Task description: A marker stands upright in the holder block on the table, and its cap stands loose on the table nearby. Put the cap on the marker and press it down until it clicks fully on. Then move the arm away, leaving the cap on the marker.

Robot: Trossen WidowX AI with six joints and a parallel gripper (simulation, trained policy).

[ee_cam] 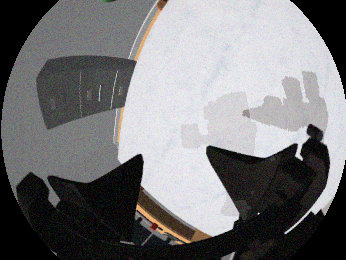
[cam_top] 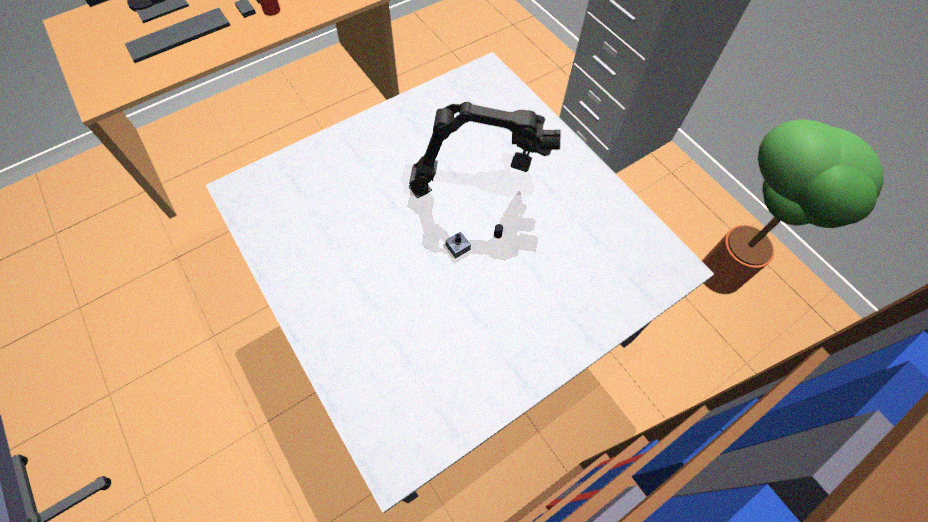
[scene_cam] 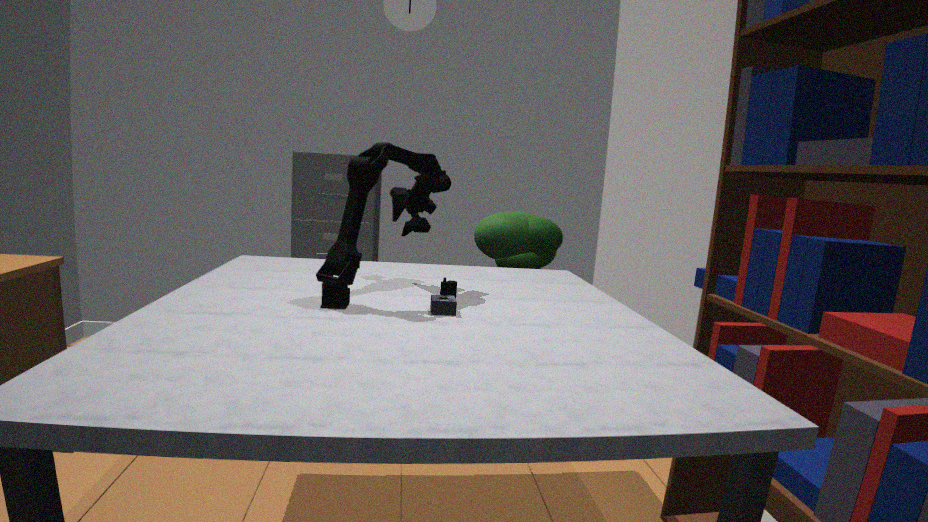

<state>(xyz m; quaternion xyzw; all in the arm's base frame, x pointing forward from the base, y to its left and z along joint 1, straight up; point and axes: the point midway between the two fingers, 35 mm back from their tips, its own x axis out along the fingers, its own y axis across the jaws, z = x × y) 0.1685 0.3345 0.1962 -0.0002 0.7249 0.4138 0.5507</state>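
Now: the dark cap 160 mm ahead of my gripper tip, 230 mm to the right of it and 140 mm below it. From my gripper tip the other things lie so: grey holder block (130 mm ahead, 370 mm to the right, 150 mm below).
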